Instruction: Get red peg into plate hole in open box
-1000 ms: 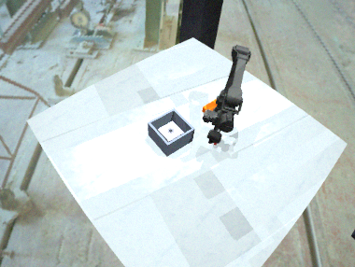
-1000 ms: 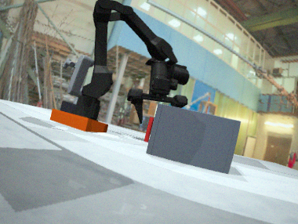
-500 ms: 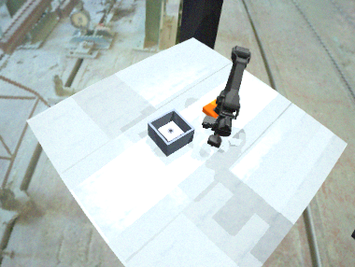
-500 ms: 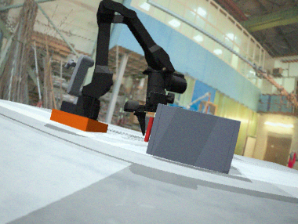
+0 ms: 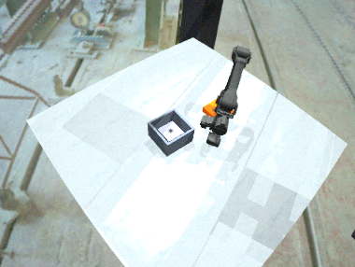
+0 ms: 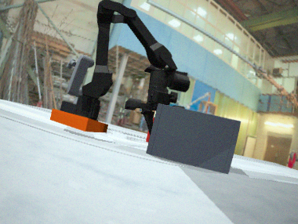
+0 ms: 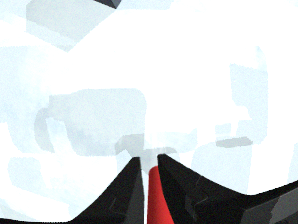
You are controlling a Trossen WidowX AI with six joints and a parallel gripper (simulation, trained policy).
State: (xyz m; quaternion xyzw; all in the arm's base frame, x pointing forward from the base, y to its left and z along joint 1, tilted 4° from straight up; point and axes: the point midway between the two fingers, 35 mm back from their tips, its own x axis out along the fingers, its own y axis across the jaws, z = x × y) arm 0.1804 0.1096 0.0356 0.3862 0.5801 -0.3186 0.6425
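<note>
Right now my gripper tip is 160 mm to the left of the pale plate, 130 mm short of it and 20 mm below it. Also, from my gripper tip: red peg: 20 mm to the left, 10 mm behind, 10 mm above; then grey box: 160 mm to the right, 130 mm ahead.
</note>
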